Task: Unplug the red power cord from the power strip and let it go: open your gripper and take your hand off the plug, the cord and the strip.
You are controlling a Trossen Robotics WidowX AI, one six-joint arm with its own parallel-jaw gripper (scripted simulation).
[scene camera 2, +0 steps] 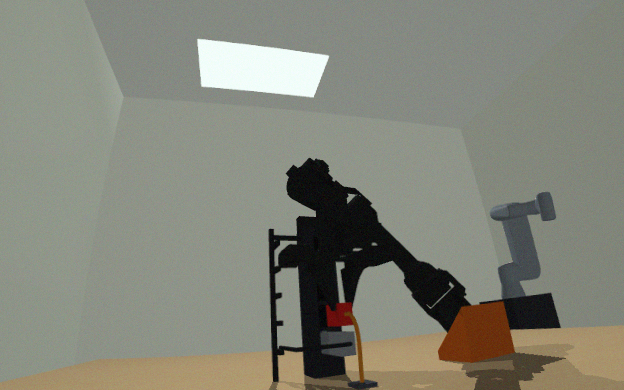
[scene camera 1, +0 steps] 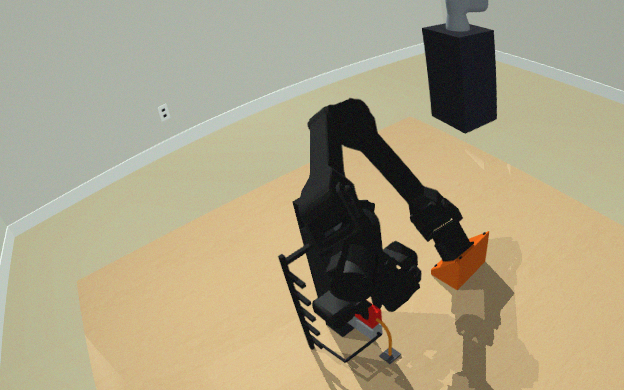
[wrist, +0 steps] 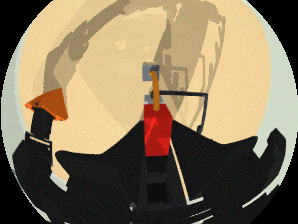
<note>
I see my gripper [scene camera 2: 341,310] and a red plug [wrist: 158,124].
My gripper shows as well in scene camera 1 [scene camera 1: 371,313] and in the wrist view [wrist: 156,124].
</note>
